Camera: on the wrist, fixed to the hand. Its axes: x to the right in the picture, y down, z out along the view.
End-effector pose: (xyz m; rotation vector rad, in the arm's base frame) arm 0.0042 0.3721 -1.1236 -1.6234 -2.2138 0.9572
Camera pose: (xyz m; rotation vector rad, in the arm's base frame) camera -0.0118 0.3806 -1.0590 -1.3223 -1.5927 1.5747
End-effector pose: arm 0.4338 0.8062 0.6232 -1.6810 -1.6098 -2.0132
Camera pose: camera 0.3723 0.7988 0.5974 -1.4828 -1.9437 -1.1644
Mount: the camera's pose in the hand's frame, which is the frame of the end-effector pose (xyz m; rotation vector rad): 0.0015 -0.0511 -0.0435 0.6921 -0.0620 0.0492
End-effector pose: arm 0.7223 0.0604 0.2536 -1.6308 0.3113 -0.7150
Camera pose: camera 0.6872 0.0352 0.3049 -0.9804 0.0426 -0.6390
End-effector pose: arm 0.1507 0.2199 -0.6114 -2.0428 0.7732 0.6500
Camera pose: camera 0.1956 0.2064 -0.5633 -1.3699 0.8658 0.3915
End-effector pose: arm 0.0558 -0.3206 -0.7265 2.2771 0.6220 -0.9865
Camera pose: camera 0.0472 -0.2544 -0.7195 -2.8009 -0.2018 1.3957
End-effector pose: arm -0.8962 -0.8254 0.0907 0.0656 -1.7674 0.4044
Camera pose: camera -0.8426 -0.8598 0.1119 0.5285 -1.6180 1.0433
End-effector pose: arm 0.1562 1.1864 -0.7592 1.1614 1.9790 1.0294
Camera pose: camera 0.0993 1.1583 -0.7810 1.5689 2.3382 0.3045
